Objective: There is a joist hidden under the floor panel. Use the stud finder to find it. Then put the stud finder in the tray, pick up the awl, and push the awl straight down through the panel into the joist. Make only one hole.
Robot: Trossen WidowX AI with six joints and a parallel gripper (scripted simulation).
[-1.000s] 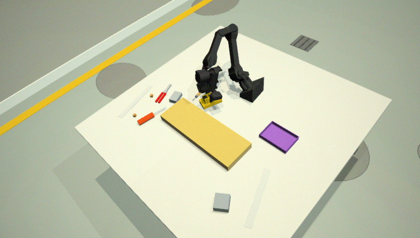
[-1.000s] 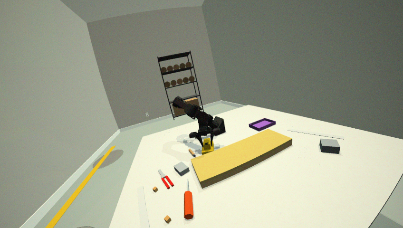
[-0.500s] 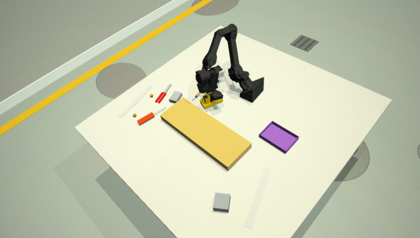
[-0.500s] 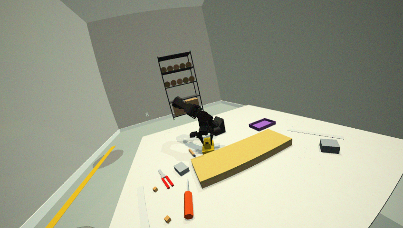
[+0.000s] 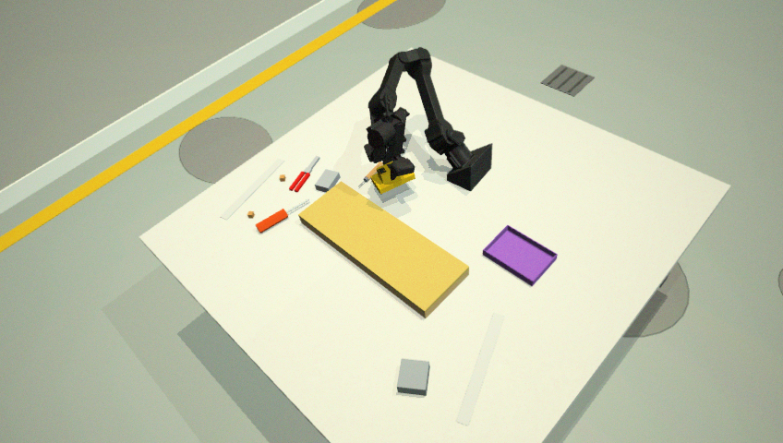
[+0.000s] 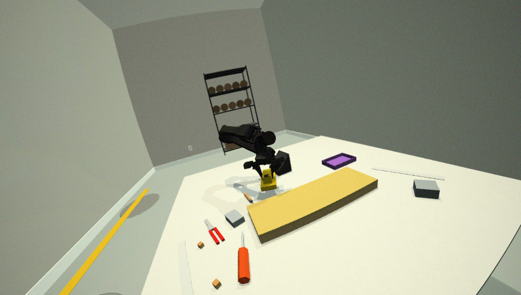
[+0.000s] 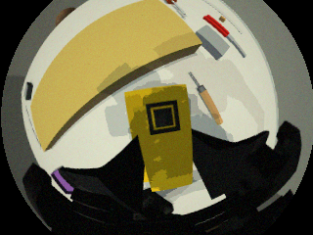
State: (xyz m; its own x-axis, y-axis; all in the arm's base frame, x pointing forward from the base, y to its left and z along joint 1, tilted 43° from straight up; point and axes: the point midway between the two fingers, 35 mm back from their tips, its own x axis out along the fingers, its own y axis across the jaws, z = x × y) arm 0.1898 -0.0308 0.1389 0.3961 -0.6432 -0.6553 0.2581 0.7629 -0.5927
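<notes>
My gripper tip is 10 mm short of the awl, 100 mm to the left of it and 70 mm above it. Round my gripper tip: grey block: 370 mm ahead, 510 mm to the left, 60 mm below; then purple tray: 80 mm behind, 450 mm to the left, 60 mm below; then yellow stud finder: 10 mm ahead, 20 mm above.
</notes>
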